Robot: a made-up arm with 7 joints.
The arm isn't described. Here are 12 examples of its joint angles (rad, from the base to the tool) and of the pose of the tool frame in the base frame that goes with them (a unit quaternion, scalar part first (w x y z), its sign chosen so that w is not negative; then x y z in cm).
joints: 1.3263 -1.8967 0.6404 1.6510 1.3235 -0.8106 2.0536
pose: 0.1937 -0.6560 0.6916 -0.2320 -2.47 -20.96 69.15
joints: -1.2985 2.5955 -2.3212 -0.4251 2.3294 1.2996 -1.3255
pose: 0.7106 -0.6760 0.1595 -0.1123 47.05 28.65 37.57
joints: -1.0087 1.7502 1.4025 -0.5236 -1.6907 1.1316 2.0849
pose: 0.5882 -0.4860 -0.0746 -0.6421 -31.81 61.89 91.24
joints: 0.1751 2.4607 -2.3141 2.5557 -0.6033 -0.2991 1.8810
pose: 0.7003 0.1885 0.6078 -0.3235 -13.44 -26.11 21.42
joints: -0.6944 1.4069 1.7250 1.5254 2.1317 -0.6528 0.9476
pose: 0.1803 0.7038 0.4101 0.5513 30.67 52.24 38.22
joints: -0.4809 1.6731 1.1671 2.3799 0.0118 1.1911 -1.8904
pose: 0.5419 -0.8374 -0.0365 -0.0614 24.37 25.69 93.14
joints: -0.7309 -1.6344 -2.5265 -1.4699 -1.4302 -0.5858 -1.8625
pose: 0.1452 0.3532 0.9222 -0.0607 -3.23 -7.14 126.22
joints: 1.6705 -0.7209 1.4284 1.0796 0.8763 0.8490 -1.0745
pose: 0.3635 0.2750 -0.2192 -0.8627 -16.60 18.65 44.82
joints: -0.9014 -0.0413 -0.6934 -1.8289 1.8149 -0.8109 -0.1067
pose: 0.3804 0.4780 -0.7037 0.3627 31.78 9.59 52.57
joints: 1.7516 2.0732 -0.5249 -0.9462 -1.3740 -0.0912 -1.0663
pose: 0.3238 -0.7311 -0.4957 0.3391 28.19 -32.27 130.94
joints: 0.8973 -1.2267 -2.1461 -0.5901 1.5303 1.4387 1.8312
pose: 0.6406 0.2200 -0.2476 -0.6928 21.70 65.46 57.23
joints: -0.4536 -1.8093 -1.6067 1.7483 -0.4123 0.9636 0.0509
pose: 0.6371 -0.2450 -0.2057 0.7013 37.17 22.25 57.66
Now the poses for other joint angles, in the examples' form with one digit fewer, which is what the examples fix.
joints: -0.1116 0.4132 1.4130 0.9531 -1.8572 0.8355 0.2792
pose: 0.027 -0.935 0.007 -0.354 -6.9 59.2 55.2
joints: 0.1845 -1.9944 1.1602 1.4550 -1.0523 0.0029 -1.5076
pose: 0.671 0.705 0.034 0.228 -9.5 7.2 2.7
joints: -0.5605 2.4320 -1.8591 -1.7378 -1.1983 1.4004 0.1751
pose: 0.697 0.241 -0.123 0.664 5.3 -7.2 -17.7
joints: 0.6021 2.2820 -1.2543 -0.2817 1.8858 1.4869 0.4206
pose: 0.334 -0.380 0.478 0.718 -4.6 -29.6 85.6
